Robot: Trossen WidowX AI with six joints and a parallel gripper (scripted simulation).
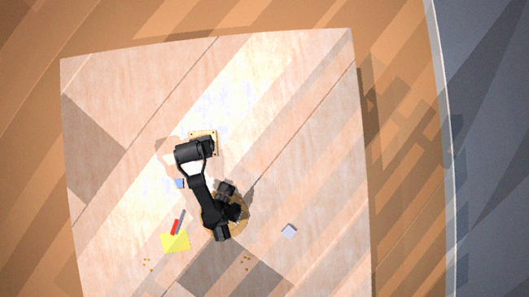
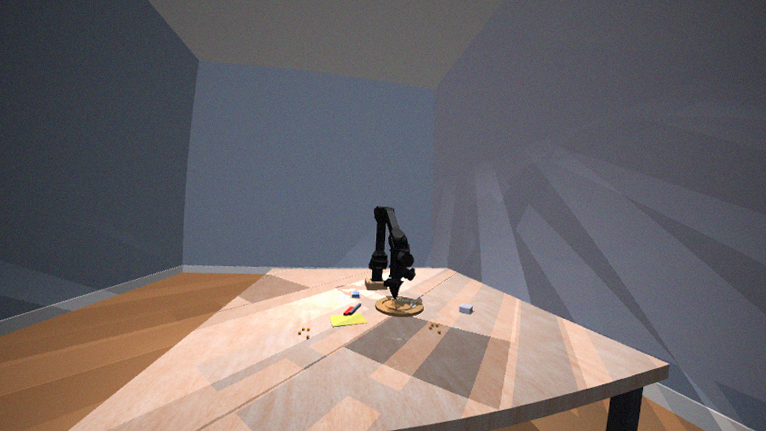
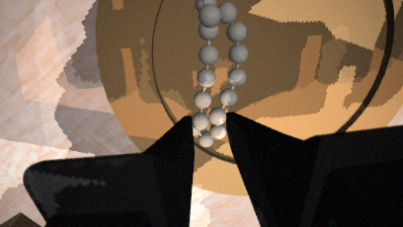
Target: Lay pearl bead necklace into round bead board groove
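Now: the round bead board 50 mm ahead of my gripper tip and 10 mm below it. Round my gripper tip: blue block 150 mm to the right, 120 mm behind, 10 mm below; yellow note 240 mm to the right, 120 mm ahead, 20 mm below; red marker 200 mm to the right, 50 mm ahead, 10 mm below.
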